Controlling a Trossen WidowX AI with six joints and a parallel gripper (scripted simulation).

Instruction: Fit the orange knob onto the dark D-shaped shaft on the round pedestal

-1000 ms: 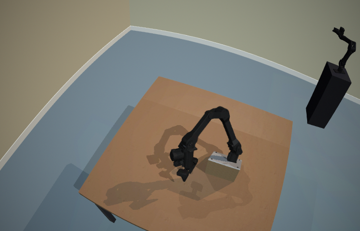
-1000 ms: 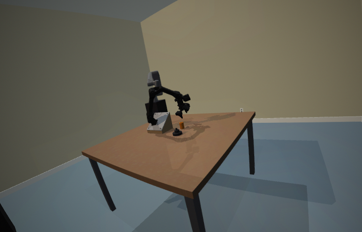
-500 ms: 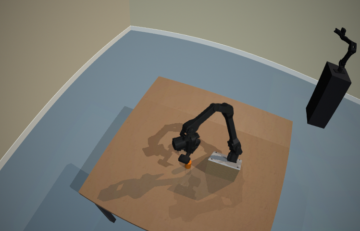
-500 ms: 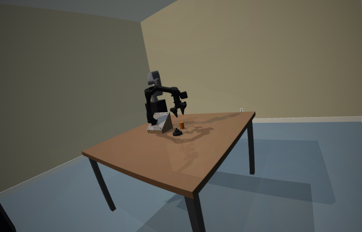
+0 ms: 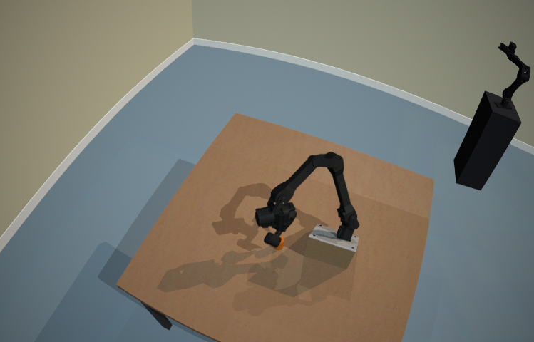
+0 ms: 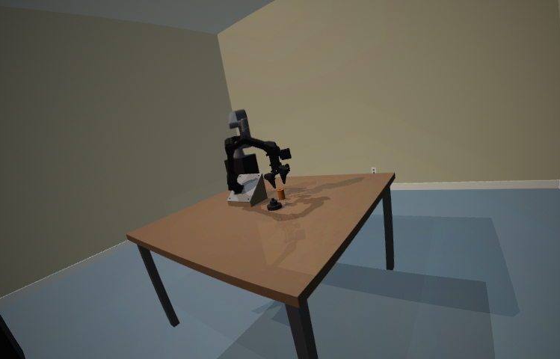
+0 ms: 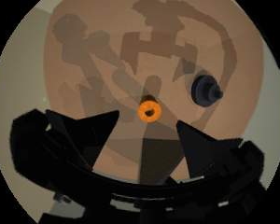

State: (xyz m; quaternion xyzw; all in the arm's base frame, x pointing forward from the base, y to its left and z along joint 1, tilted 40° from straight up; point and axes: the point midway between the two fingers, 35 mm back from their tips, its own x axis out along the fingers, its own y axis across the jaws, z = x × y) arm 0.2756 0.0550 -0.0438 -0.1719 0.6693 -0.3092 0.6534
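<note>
My gripper tip is now 50 mm above the orange knob. Round my gripper tip: round pedestal: 40 mm ahead, 160 mm to the right, 50 mm below.
</note>
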